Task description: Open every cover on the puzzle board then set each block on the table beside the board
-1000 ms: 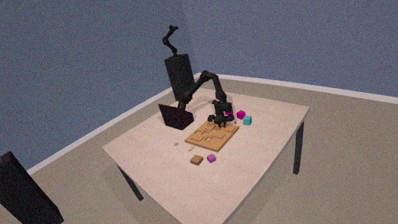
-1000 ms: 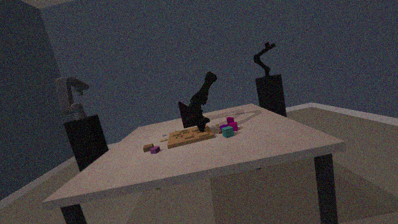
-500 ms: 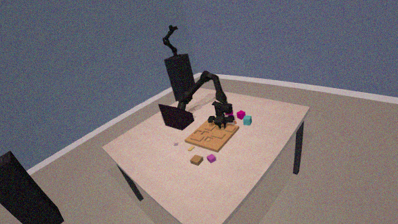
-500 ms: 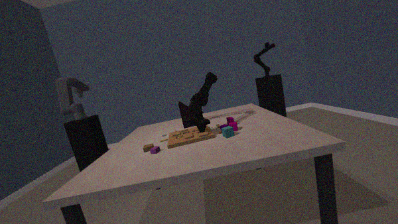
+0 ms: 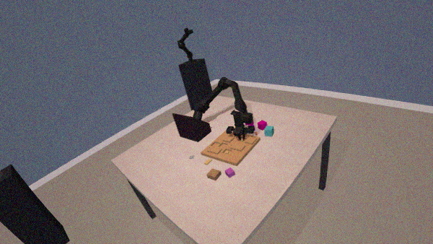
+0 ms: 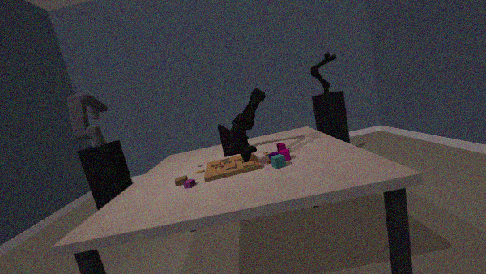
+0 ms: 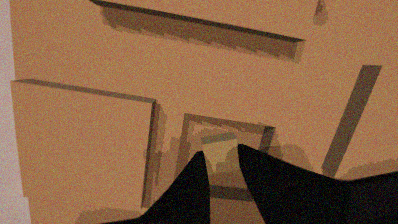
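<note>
My gripper tip is now 12 cm to the right of the small orange block, 4 cm short of it and 1 cm above it. From my gripper tip the other things lie so: magenta block (21 cm to the left, 5 cm ahead, 1 cm above); then brown block (36 cm to the right, 3 cm ahead); then teal block (15 cm to the left, 14 cm ahead, 1 cm above).
</note>
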